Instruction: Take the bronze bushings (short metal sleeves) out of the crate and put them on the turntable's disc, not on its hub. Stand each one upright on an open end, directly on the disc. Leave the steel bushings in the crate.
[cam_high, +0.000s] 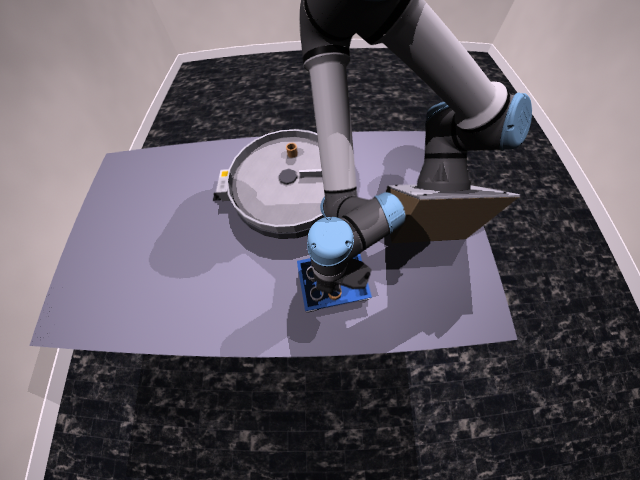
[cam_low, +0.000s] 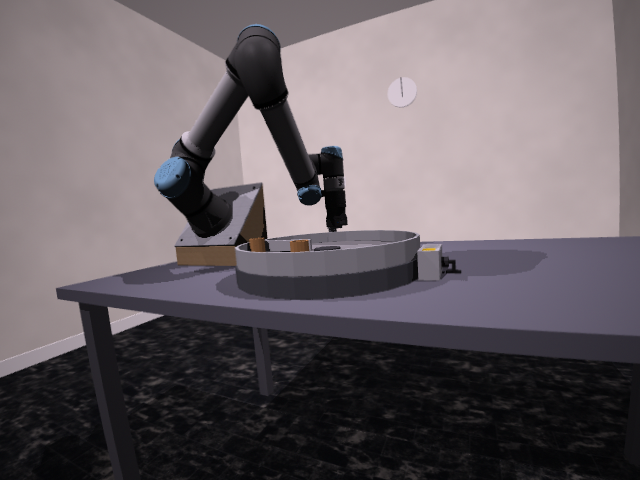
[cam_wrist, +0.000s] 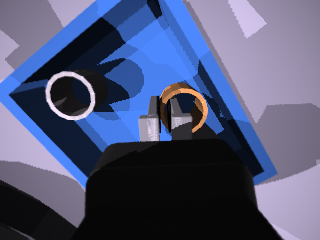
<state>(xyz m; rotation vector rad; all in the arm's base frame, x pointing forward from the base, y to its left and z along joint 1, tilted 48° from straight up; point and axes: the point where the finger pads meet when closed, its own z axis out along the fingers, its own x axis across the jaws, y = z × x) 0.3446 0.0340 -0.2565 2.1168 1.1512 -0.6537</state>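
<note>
Now: hand 1 cm short of the blue crate, 2 cm to the left of it and 2 cm above it. From my hand the other things lie so: turntable disc: 10 cm ahead, 40 cm to the right, 1 cm above.
</note>
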